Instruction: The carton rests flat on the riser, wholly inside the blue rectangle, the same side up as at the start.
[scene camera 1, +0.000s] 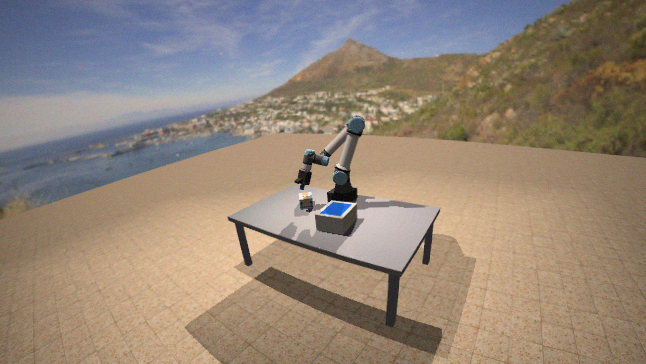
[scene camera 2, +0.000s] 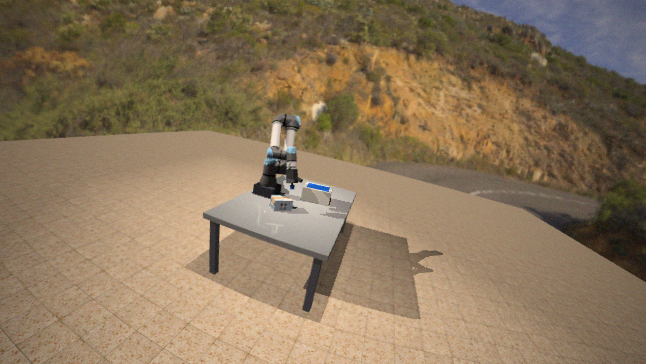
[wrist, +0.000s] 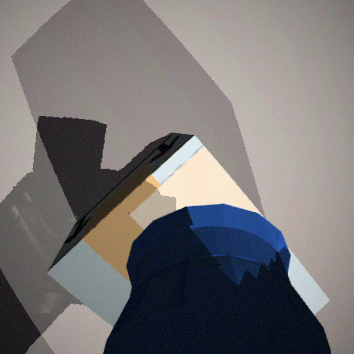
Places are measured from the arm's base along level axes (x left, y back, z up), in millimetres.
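Where they show: hand, its tool point: (scene camera 1: 301, 189) (scene camera 2: 292, 189) (wrist: 208, 274); arm's base, origin of its link: (scene camera 1: 343, 189) (scene camera 2: 268, 184).
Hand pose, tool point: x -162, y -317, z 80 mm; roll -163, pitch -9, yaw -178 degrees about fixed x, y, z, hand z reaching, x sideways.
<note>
Things, the pixels of their top centre, and the offset from my tool point. Level surfaces: height alone.
- small carton, centre of its top: (wrist: 207, 295) (scene camera 2: 282, 197) (scene camera 1: 305, 195) dx -31, dy +58, dz -81 mm
- grey riser, centre of its top: (scene camera 1: 336, 208) (scene camera 2: 318, 187) dx +407, dy -60, dz -46 mm
- blue rectangle, centre of its top: (scene camera 1: 336, 208) (scene camera 2: 318, 187) dx +407, dy -60, dz -46 mm
- grey table, height of its surface: dz -166 mm
The small carton (scene camera 1: 305, 200) (scene camera 2: 281, 203) (wrist: 215, 180), pale blue-grey with an orange band and a cream label on top, sits flat on the table. Its dark side carries black marks. My suction gripper (scene camera 1: 302, 187) (scene camera 2: 292, 186) (wrist: 210, 240), a dark tool with a blue cup, is above the carton, with a gap between them in the scene views. It holds nothing. In the wrist view the cup hides part of the carton's top. The grey riser (scene camera 1: 330, 224) (scene camera 2: 315, 196) stands beside the carton, with the blue rectangle (scene camera 1: 337, 208) (scene camera 2: 318, 187) on its top.
The arm's dark base (scene camera 1: 342, 194) (scene camera 2: 267, 189) stands at the back of the grey table (scene camera 1: 385, 230) (scene camera 2: 250, 222), behind the carton and riser. The riser is a raised block close to the carton. Shadows of the arm fall across the table.
</note>
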